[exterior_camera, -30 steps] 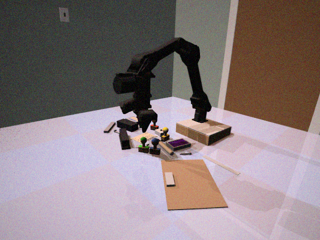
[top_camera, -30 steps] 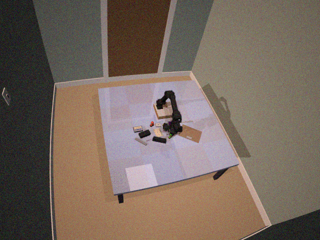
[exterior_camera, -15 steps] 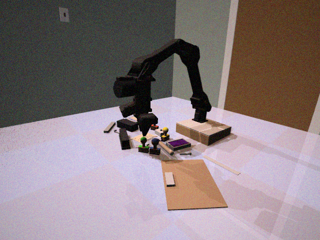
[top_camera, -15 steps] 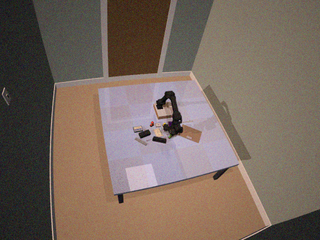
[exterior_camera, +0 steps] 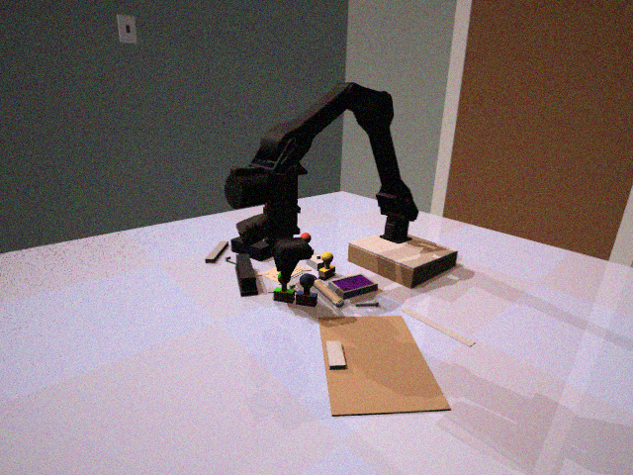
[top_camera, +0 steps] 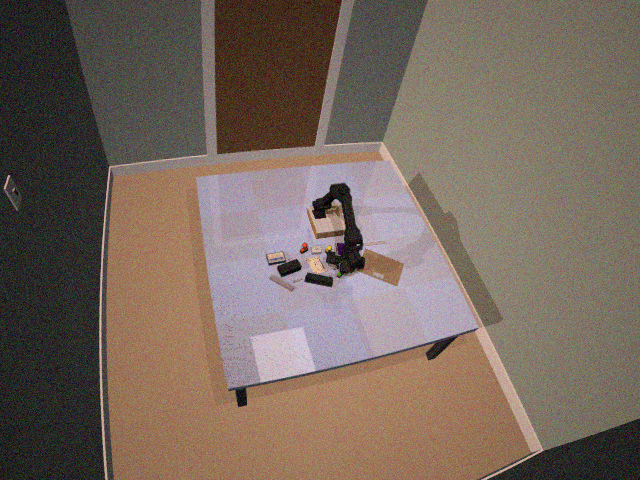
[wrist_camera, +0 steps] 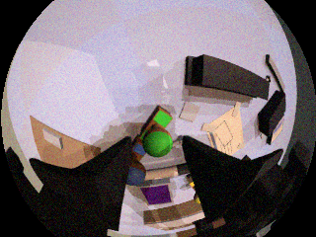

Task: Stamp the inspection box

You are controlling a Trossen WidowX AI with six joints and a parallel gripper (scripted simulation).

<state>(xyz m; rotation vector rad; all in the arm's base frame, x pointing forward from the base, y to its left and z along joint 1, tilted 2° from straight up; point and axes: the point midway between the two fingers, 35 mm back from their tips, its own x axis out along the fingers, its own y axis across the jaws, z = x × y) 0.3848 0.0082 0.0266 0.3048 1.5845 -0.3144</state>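
Right now my gripper tip is 4 cm above the green-knobbed stamp. Also, from my gripper tip: card: 8 cm behind, 10 cm to the right, 6 cm below; black bar: 1 cm ahead, 12 cm to the right, 4 cm below; blue-knobbed stamp: 3 cm behind, 4 cm to the left, 4 cm below.
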